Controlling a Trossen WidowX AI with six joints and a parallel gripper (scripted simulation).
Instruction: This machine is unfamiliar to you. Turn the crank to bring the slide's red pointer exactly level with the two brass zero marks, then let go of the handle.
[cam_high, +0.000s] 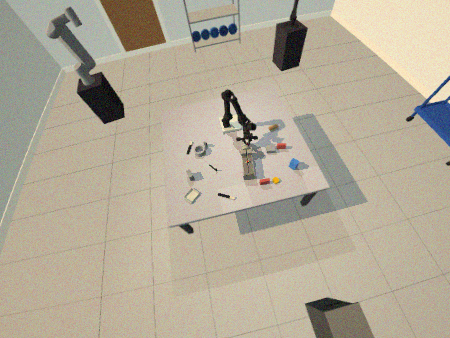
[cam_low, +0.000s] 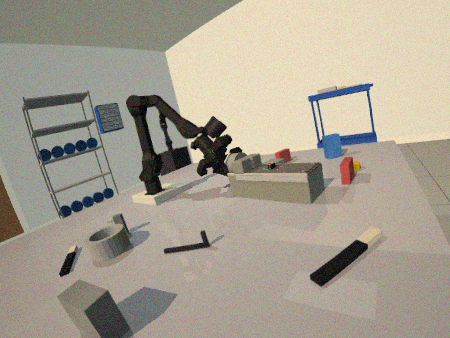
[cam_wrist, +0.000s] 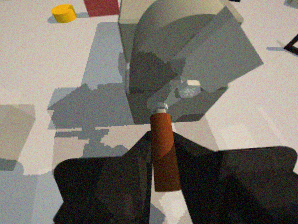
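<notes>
My gripper tip is now 2 cm past the brown crank handle, 1 cm to the right of it and 2 cm below it. Round my gripper tip: yellow disc 36 cm ahead, 10 cm to the left, 3 cm below; then red pointer 15 cm ahead, 6 cm to the right, 4 cm above; then black l-shaped piece 7 cm ahead, 34 cm to the right, 3 cm below.
</notes>
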